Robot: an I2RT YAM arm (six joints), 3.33 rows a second.
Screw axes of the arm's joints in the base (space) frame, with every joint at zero. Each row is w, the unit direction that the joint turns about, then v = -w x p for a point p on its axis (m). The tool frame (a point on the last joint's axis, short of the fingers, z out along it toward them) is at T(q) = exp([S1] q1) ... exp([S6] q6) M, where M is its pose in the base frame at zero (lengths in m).
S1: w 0 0 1 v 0.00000 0.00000 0.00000
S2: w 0 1 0 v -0.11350 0.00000 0.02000
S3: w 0 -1 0 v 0.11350 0.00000 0.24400
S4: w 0 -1 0 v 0.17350 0.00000 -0.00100
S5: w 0 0 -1 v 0.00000 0.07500 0.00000
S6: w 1 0 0 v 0.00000 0.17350 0.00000
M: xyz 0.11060 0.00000 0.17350 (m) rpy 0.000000 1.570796 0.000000 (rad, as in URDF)
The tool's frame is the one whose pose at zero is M.
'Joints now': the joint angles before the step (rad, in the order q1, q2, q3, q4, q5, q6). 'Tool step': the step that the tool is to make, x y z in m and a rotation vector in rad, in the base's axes. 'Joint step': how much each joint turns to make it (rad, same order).
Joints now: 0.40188, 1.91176, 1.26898, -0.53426, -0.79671, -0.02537
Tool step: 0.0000, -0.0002, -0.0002, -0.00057, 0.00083, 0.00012
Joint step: -0.00049, 0.00042, -0.00003, -0.00120, -0.00005, -0.00092
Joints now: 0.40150, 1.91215, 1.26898, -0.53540, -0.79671, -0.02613
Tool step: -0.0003, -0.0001, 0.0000, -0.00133, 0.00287, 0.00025
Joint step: 0.00007, -0.00021, 0.00026, -0.00384, 0.00003, -0.00030
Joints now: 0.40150, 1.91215, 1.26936, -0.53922, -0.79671, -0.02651
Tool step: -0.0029, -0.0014, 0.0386, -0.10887, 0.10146, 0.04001
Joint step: 0.00278, -0.00003, 0.18804, -0.37604, 0.04694, -0.07425
